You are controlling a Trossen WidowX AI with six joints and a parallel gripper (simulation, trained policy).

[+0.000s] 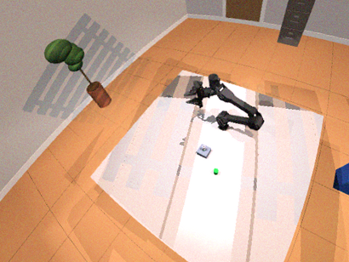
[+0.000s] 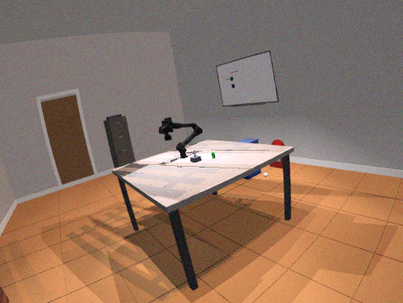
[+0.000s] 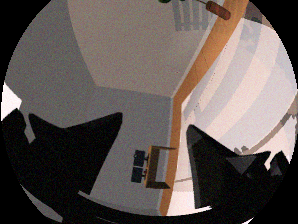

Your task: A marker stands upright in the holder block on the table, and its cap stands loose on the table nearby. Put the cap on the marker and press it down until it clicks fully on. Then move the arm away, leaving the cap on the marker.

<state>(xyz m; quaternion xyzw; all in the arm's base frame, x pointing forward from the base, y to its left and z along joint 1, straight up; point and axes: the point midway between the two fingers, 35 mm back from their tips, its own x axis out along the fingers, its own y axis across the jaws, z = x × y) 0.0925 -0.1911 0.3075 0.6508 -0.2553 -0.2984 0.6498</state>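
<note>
The green cap lies 330 mm to the left of my gripper tip, 280 mm below it and 220 mm ahead of it. Also, from my gripper tip: grey holder block (290 mm below, 190 mm to the left, 130 mm ahead).
</note>
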